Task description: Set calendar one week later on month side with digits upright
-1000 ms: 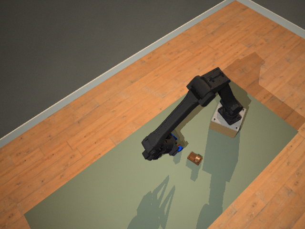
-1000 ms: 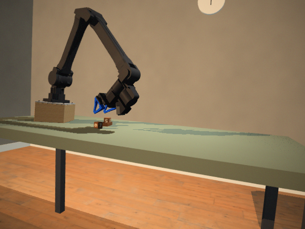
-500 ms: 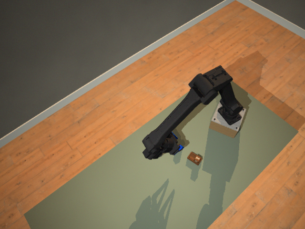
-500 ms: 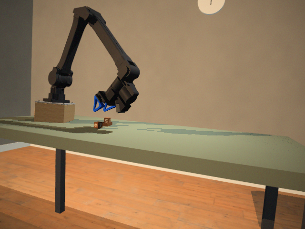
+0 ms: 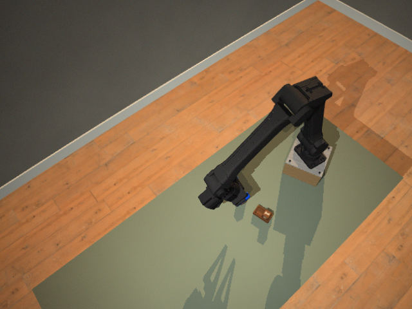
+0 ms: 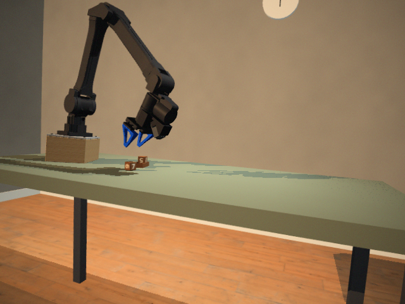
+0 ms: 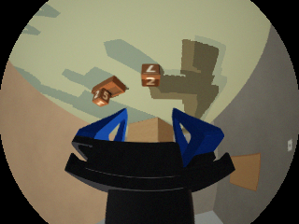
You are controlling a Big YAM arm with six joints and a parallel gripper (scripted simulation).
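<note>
Right now my hand is 80 mm above the brown digit cube and 10 mm past it. The rest, counted from my hand: brown tray: 100 mm to the left, 80 mm below, 50 mm behind.
</note>
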